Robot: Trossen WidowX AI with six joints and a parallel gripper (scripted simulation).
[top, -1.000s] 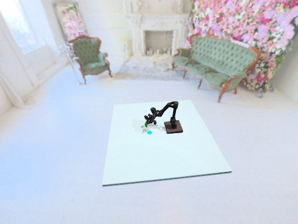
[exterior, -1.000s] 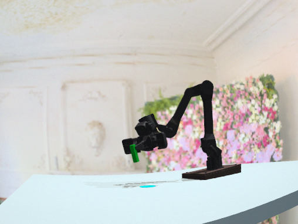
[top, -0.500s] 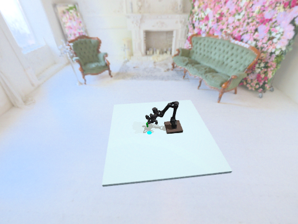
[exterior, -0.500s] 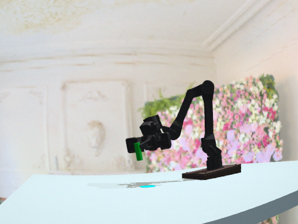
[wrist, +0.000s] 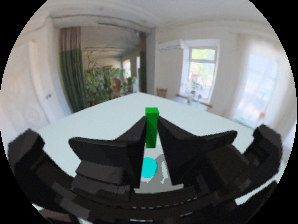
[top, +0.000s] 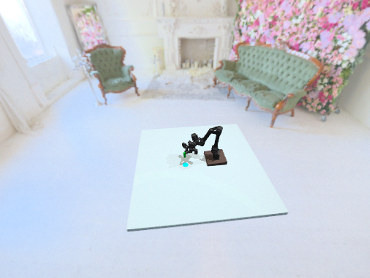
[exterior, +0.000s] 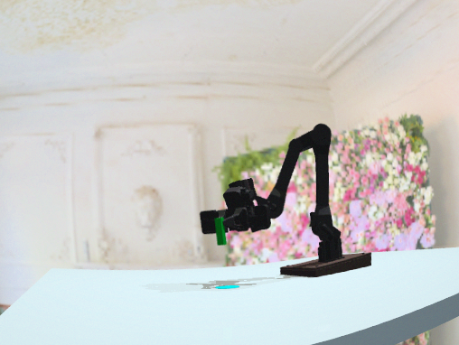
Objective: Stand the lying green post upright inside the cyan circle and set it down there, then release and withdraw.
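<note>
The cyan circle lies 160 mm below my gripper tip and 10 mm behind it. The rest, counted from my gripper tip: green post (20 mm below).
</note>
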